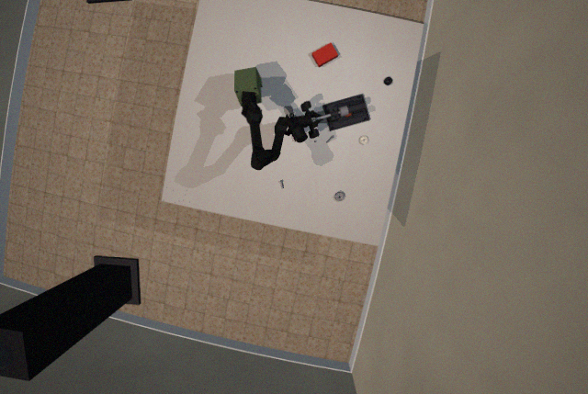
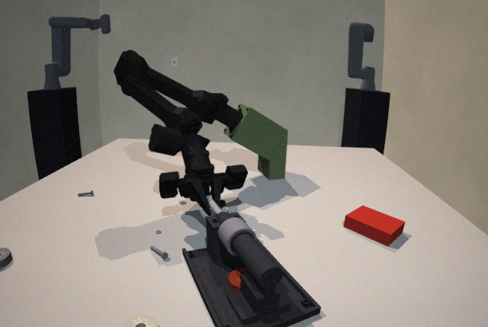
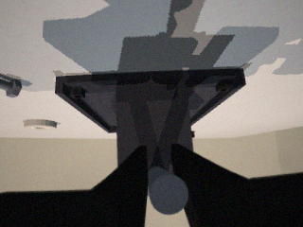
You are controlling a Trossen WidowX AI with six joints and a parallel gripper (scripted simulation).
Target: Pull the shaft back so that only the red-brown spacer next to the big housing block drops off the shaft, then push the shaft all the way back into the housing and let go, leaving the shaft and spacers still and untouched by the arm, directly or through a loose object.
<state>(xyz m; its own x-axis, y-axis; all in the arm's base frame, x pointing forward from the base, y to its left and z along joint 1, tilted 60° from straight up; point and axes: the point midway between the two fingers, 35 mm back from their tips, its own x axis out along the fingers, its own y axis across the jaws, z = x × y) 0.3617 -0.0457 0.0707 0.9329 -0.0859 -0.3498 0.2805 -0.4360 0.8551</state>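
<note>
Right now the thin grey shaft is 90 mm ahead of my hand and 30 mm to the left of it. The rest, counted from my hand: black disc (400 mm ahead, 230 mm to the left, 70 mm below); red block (40 mm ahead, 370 mm to the left, 70 mm below); red-brown spacer (170 mm ahead, 50 mm to the left, 70 mm below).
</note>
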